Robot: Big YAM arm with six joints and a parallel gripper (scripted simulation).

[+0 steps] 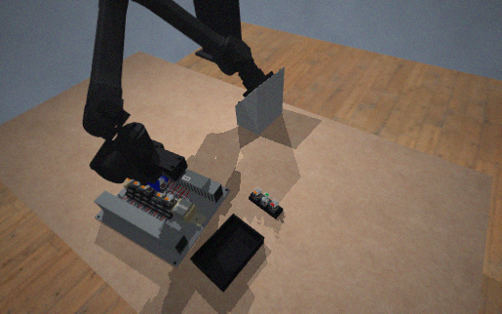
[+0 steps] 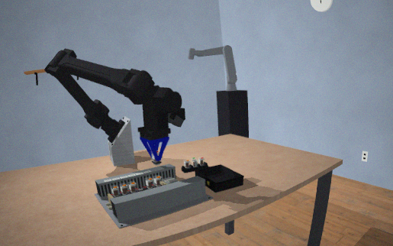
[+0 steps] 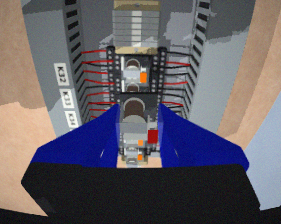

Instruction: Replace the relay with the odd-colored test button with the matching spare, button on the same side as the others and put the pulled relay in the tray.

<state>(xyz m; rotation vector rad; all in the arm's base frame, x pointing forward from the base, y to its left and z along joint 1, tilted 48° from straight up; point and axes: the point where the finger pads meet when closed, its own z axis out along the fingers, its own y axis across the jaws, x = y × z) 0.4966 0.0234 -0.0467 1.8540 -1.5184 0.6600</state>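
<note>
Now: hand 22 cm to the right of the black tray, 12 cm above it and 1 cm past it.
</note>
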